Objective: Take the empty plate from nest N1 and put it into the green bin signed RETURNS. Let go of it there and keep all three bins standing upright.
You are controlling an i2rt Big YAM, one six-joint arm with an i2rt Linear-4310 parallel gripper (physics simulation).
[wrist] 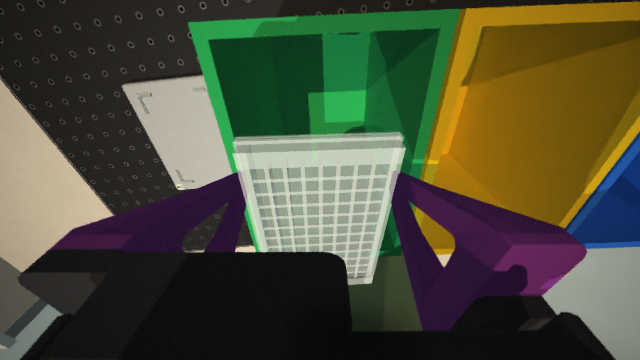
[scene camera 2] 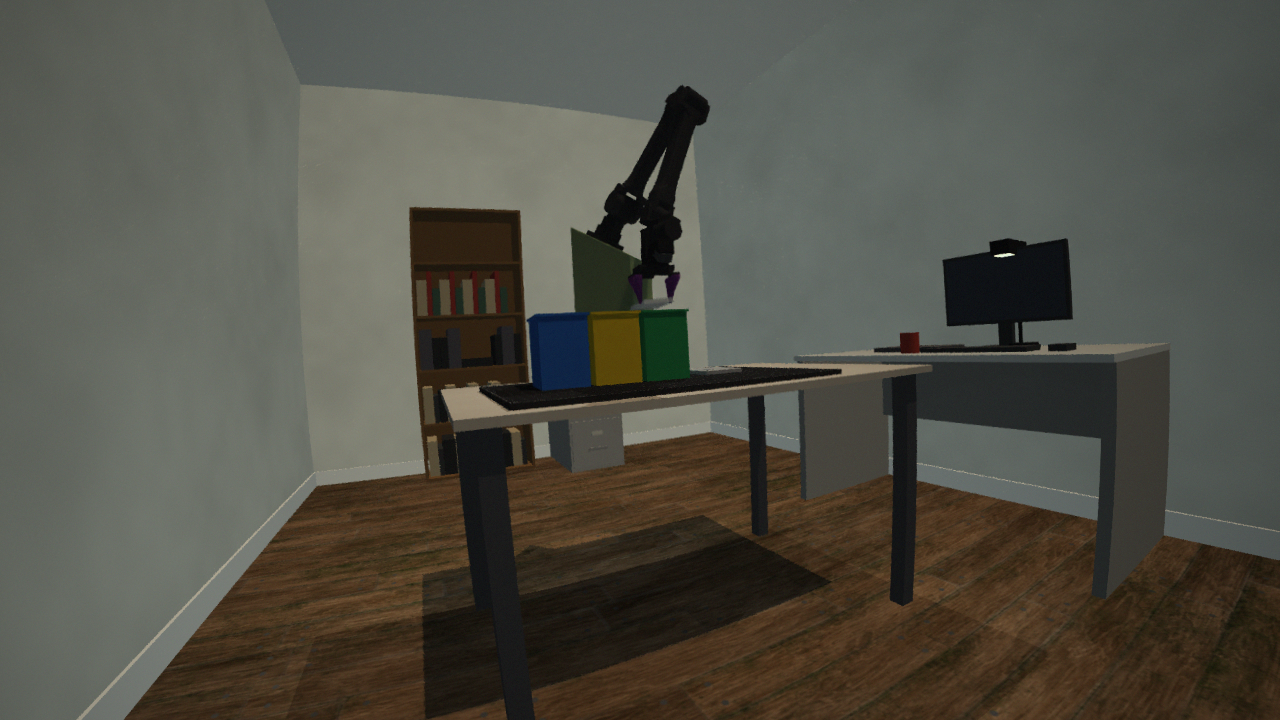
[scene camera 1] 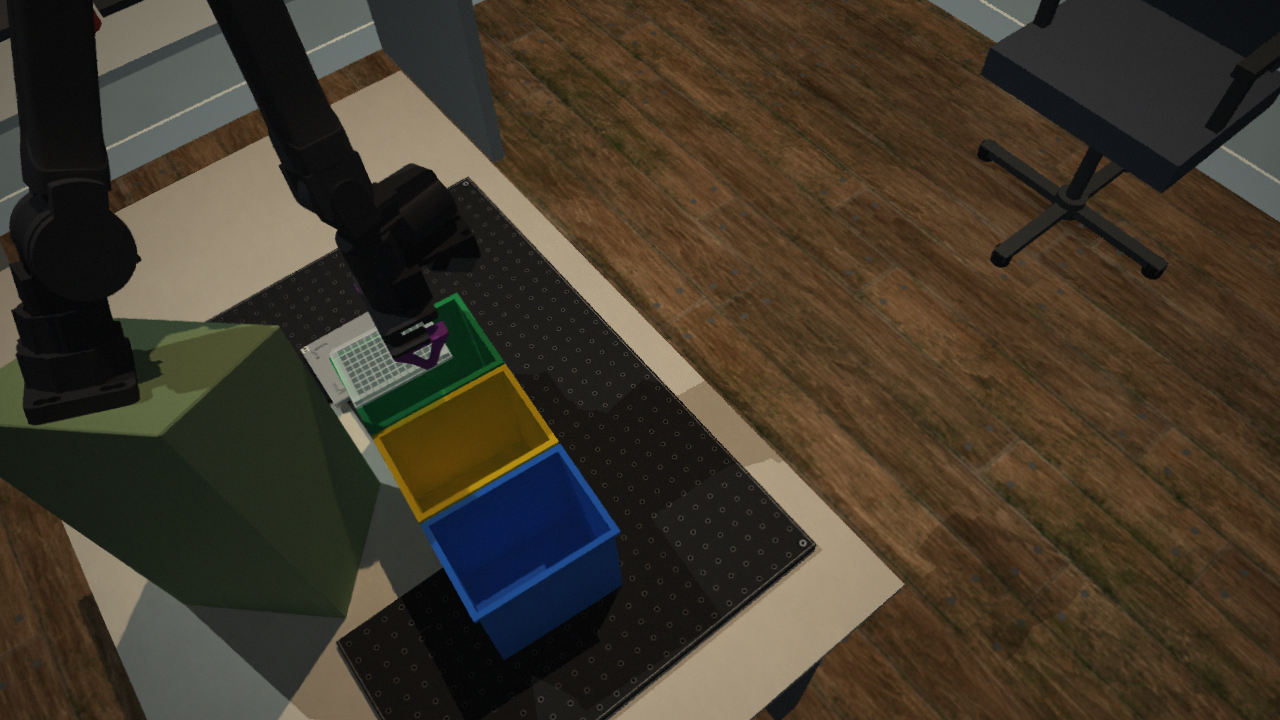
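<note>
The clear-white gridded plate is held between the purple fingers of my gripper, which grip its long sides. The plate looks roughly level, just above the rim of the green bin. In the wrist view the plate covers the near part of the opening, and the far part of the bin shows beyond it. The pale nest lies beside the green bin with no plate on it. No RETURNS lettering is readable. All three bins stand upright.
The yellow bin stands against the green one, then the blue bin. They stand on a black perforated board. The green pedestal carries the arm beside the bins.
</note>
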